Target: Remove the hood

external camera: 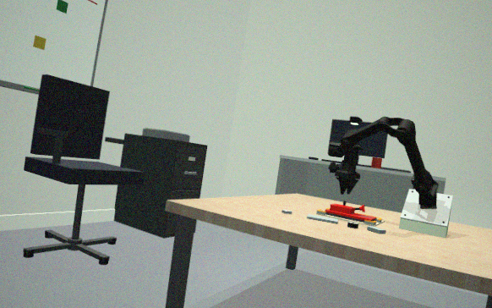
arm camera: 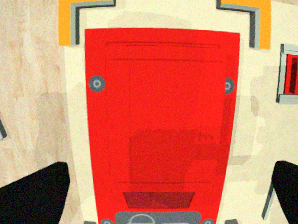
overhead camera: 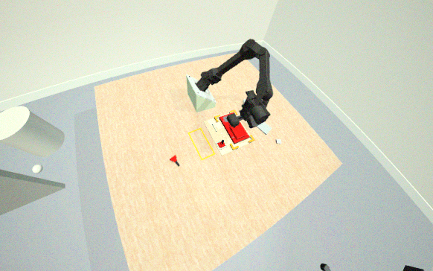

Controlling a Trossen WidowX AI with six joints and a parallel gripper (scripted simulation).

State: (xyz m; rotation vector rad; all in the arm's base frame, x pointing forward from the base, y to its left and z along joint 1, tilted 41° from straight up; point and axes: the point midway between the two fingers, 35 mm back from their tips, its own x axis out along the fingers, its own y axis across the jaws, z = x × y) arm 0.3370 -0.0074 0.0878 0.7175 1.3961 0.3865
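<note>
My gripper tip is now 6 cm above the hood. From my gripper tip the other things lie so: wheel: 7 cm behind, 22 cm to the left, 9 cm below.
</note>
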